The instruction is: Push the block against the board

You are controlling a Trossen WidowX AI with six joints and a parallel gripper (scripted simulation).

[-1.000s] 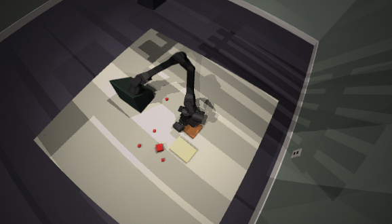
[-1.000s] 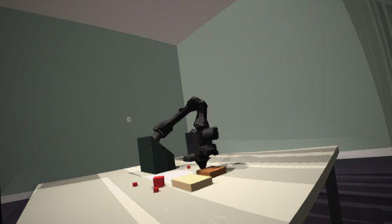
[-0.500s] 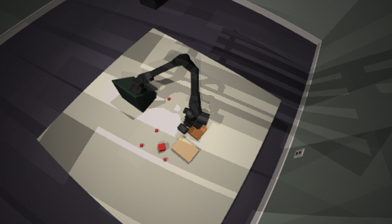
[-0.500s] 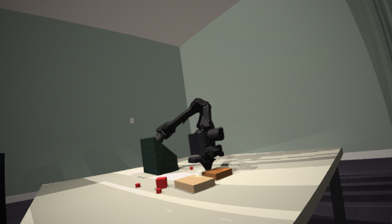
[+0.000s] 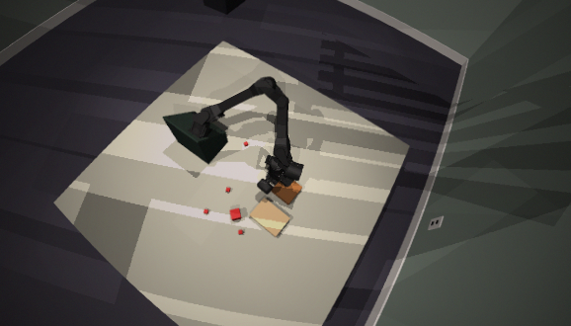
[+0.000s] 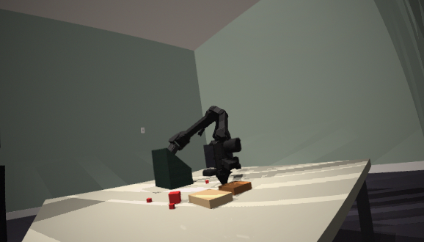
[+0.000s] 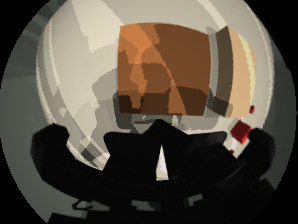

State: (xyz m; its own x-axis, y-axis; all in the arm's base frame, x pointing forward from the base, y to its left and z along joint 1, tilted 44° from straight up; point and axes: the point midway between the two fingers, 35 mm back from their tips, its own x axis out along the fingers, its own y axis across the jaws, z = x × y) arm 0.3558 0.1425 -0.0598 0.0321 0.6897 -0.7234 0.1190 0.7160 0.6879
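Now: the square block 70 mm ahead of my gripper tip, 10 mm to the right of it and 10 mm above it. Also, from my gripper tip: red cube 230 mm to the right, 60 mm behind, 20 mm above; board 160 mm to the right, 70 mm ahead, 10 mm above.
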